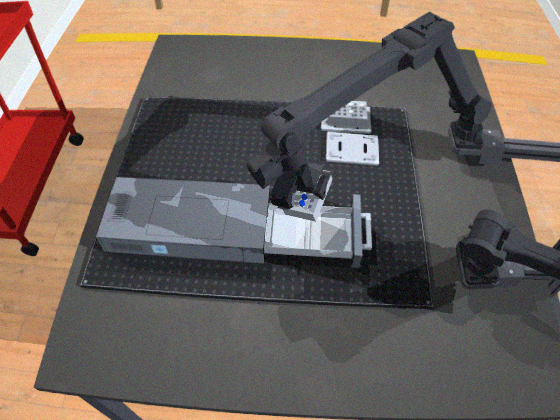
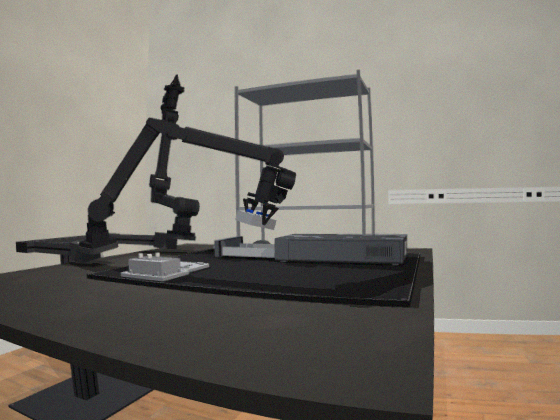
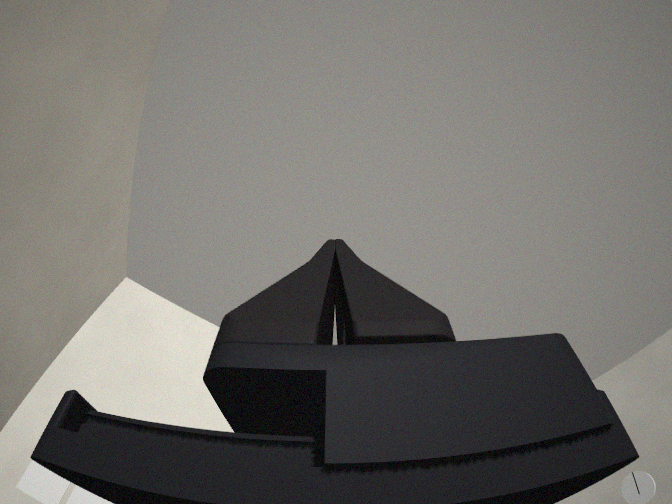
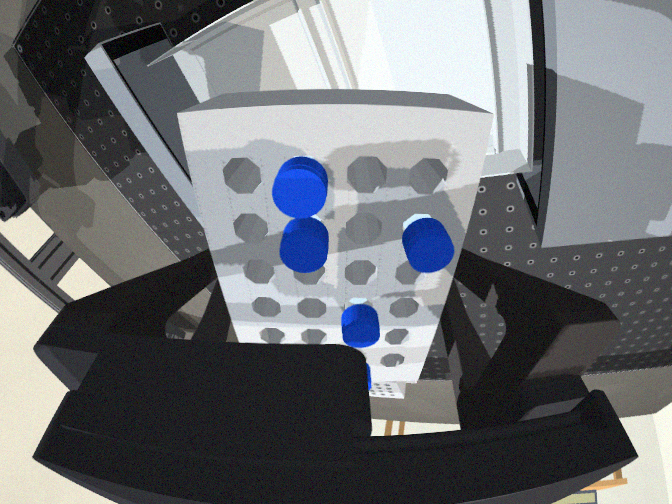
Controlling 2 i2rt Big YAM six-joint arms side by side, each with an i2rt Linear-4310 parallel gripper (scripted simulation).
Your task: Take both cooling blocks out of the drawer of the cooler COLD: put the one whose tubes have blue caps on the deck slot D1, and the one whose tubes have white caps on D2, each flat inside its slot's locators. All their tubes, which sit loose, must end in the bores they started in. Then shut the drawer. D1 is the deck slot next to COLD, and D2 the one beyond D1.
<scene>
cooler COLD: image 1; image 2 341, 248; image 4; not seen in image 3 (out of frame)
same spot on cooler COLD: [image 4: 598, 154] = [image 1: 258, 203]
</scene>
